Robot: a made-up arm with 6 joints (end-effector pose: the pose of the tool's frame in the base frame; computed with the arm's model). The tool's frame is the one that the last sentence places.
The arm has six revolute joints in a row. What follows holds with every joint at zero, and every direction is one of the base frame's.
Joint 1 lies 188.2 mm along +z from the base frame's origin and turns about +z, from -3.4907 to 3.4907 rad.
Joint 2 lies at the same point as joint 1 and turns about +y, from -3.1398 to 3.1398 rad.
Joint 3 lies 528.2 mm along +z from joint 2 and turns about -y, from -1.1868 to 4.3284 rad.
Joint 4 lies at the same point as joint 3 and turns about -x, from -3.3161 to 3.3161 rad.
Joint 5 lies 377.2 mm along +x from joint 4 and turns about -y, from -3.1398 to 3.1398 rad.
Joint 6 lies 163.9 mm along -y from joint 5 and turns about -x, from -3.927 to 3.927 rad.
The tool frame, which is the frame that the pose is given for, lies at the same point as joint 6; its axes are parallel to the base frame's.
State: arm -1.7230 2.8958 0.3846 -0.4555 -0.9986 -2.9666
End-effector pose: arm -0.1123 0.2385 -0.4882 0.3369 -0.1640 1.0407
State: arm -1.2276 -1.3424 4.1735 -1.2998 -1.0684 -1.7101
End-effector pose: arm -0.1600 0.3173 -0.0677 -2.3252 0.1066 0.6843
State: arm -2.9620 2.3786 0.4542 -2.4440 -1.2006 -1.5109
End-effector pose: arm -0.1110 -0.1478 -0.5110 -0.1866 1.5225 -1.3267
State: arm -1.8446 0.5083 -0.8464 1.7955 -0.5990 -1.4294
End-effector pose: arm -0.0984 -0.4855 0.3155 0.6945 1.5670 -1.7156
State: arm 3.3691 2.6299 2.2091 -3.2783 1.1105 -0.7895
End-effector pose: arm -0.5597 -0.2962 -0.4060 0.3825 1.4875 -0.5842
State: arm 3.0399 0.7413 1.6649 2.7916 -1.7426 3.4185
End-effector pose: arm -0.5521 -0.0984 0.9126 2.6188 0.2174 0.6694
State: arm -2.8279 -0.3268 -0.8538 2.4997 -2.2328 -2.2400
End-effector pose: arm -0.1553 -0.1884 0.5835 1.3018 -0.3302 1.6337
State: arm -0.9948 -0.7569 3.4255 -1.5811 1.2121 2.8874
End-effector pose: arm -0.3770 0.5836 0.3296 -0.6056 2.7946 0.5122
